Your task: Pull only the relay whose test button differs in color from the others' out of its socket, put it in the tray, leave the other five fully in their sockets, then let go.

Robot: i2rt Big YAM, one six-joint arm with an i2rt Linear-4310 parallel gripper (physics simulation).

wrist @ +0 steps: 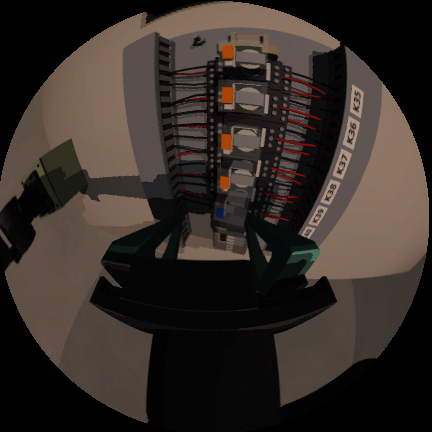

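Pixels of known places: gripper, fingertip midpoint: point(212, 217); arm's base, origin of the base link: point(38, 193).
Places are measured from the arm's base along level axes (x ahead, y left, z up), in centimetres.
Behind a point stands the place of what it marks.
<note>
The relay with the blue test button point(234, 209) @[x 47.1, y -9.7, z -7.7 cm] is fifth from the top of the column, upright in its socket. Four relays with orange buttons stand above it: the top one point(249, 56), the second point(250, 97) @[x 48.8, y -1.7, z -7.8 cm], the third point(246, 140) @[x 48.3, y -4.3, z -7.8 cm] and the fourth point(241, 177) @[x 47.8, y -6.9, z -7.8 cm]. The sixth relay point(223, 237) @[x 45.9, y -13.3, z -7.6 cm] is dim and partly hidden at the lower end, with a dark orange-brown button. My gripper point(212, 217) @[x 44.9, y -11.2, z -8.1 cm] is partly open and empty, its fingertips either side of the blue-button relay, the right one close to it, the left one farther away. The tray does not show.
Slotted wire ducts stand left point(140, 125) @[x 38.2, y -1.5, z -10.3 cm] and right point(340, 100) @[x 56.3, y -0.4, z -11.0 cm] of the column, with black and red wires running to the sockets. Labels point(356, 101) run down the right duct. An olive box-shaped part point(64, 170) @[x 5.6, y -0.2, z -9.5 cm] on a black mount is at the left.
</note>
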